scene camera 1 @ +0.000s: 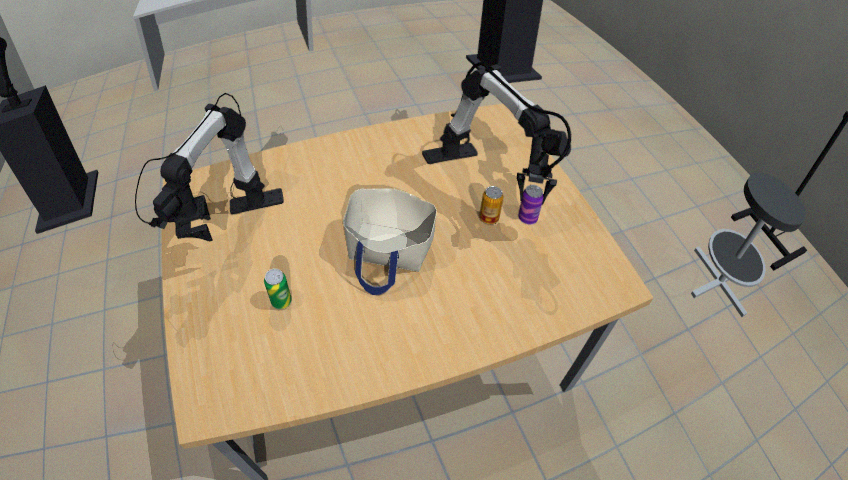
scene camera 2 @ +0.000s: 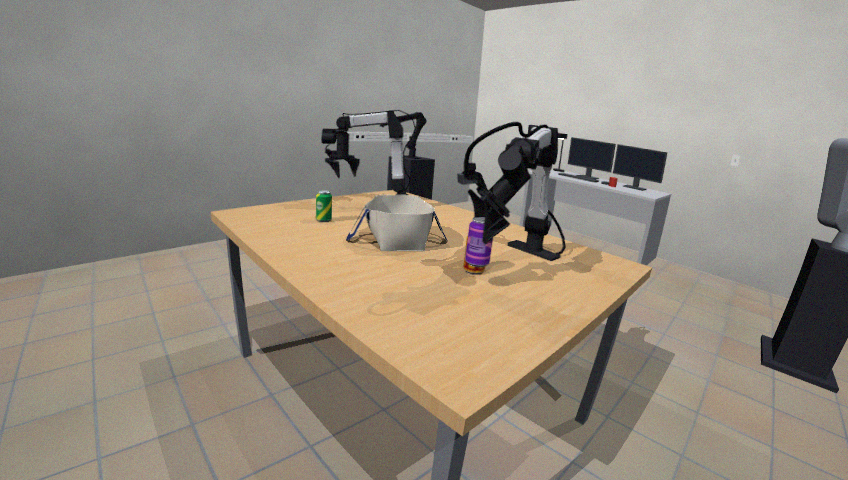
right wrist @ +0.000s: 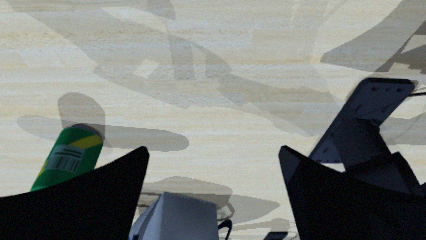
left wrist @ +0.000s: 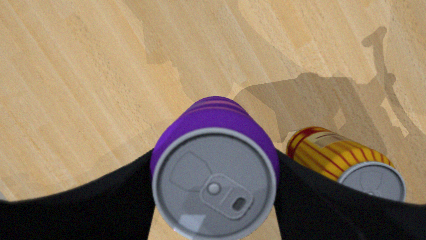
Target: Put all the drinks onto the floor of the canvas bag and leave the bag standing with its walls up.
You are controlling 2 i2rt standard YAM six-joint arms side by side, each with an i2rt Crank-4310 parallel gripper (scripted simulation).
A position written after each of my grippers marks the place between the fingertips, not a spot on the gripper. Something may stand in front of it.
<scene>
I see my left gripper (scene camera 2: pixel 479 238), my right gripper (scene camera 1: pixel 210 230) and a canvas bag (scene camera 1: pixel 392 208).
The canvas bag shows as well in scene camera 2 (scene camera 2: pixel 398 222). My left gripper also shows in the left wrist view (left wrist: pixel 215 148). My right gripper is seen too in the right wrist view (right wrist: pixel 213 149).
</scene>
